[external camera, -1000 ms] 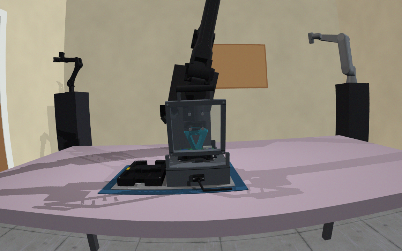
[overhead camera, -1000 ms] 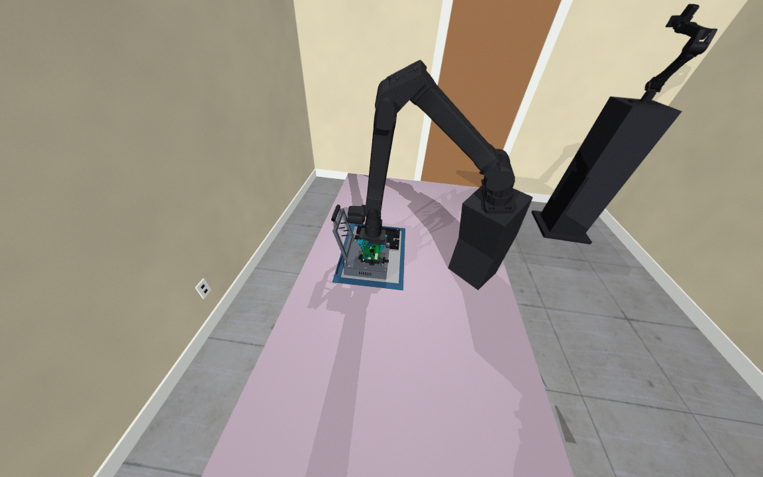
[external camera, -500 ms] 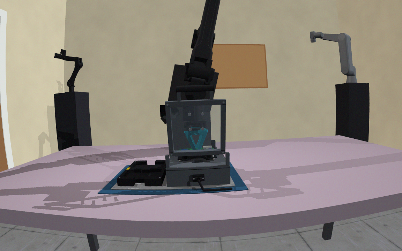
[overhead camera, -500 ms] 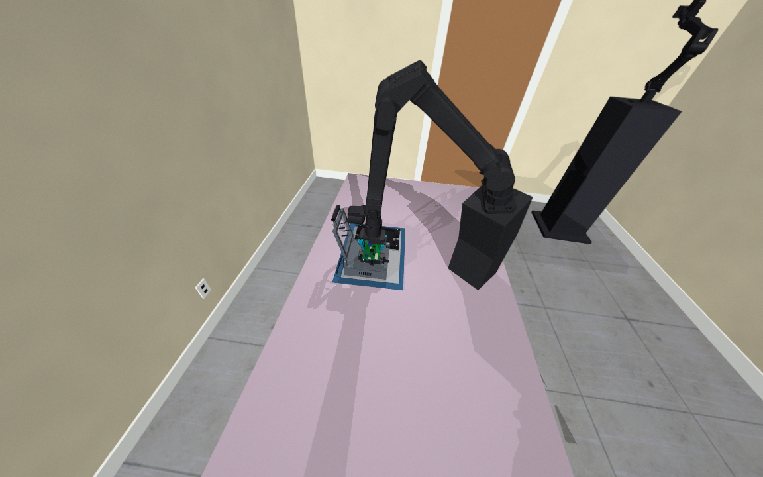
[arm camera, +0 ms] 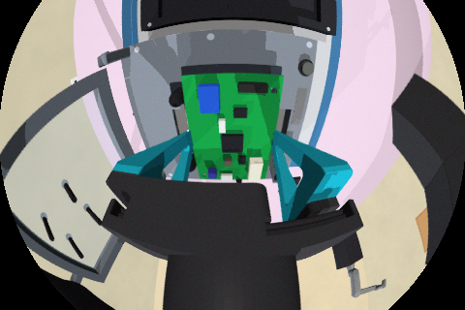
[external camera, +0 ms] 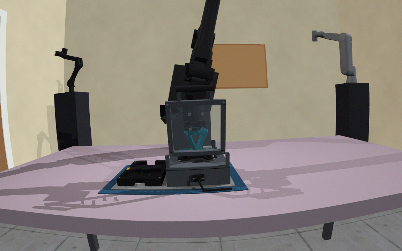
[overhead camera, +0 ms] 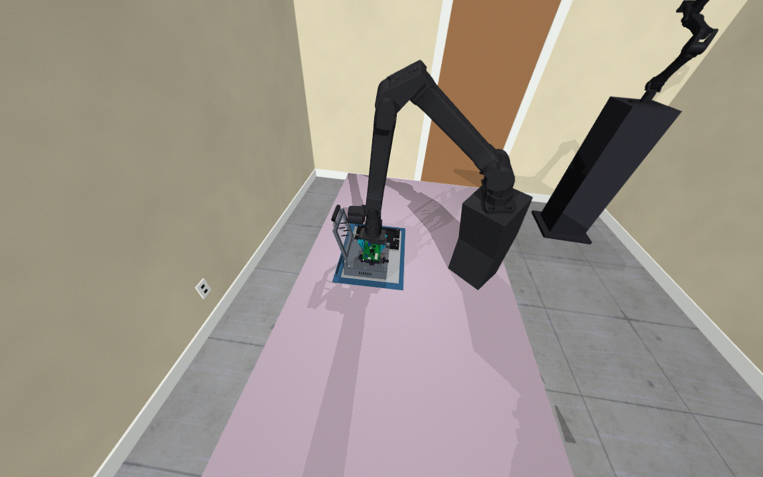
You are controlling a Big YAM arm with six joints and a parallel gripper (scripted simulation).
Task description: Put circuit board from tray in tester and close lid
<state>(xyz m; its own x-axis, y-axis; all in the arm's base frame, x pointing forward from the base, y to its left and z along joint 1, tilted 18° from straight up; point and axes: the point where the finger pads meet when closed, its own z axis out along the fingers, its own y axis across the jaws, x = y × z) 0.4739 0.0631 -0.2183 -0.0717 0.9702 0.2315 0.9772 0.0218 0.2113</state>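
My gripper is now right at the green circuit board. The rest, counted from my hand: pin plate 20 mm below, 10 mm to the left, 10 mm ahead; lid 120 mm ahead, 90 mm above, 10 mm to the left.
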